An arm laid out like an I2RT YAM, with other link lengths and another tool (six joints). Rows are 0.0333 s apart.
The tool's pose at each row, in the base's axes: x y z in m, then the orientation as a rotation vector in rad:
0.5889, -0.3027, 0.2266, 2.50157, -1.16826, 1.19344
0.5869, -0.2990, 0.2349, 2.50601, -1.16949, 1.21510
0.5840, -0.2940, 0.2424, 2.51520, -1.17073, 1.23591
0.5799, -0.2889, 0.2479, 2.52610, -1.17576, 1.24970
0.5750, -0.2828, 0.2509, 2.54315, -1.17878, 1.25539
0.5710, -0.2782, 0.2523, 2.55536, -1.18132, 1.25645
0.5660, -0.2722, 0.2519, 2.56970, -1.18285, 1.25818
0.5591, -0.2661, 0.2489, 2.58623, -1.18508, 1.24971
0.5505, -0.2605, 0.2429, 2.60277, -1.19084, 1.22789
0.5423, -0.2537, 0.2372, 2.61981, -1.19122, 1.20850
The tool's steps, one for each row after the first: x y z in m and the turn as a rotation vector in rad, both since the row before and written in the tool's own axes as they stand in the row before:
0.0029, -0.0028, -0.0084, 0.01561, 0.00590, 0.00536
0.0013, -0.0030, -0.0089, 0.01848, 0.00272, 0.00555
-0.0006, -0.0020, -0.0083, 0.01578, -0.00178, 0.00697
-0.0033, -0.0017, -0.0075, 0.01525, -0.00814, 0.00452
-0.0033, -0.0009, -0.0052, 0.00919, -0.00704, 0.00295
-0.0058, -0.0008, -0.0052, 0.01102, -0.00783, 0.00258
-0.0084, 0.0010, -0.0046, 0.00671, -0.01308, 0.00147
-0.0109, 0.0033, -0.0035, -0.00063, -0.01875, 0.00169
-0.0113, 0.0021, -0.0036, 0.00097, -0.01728, -0.00147

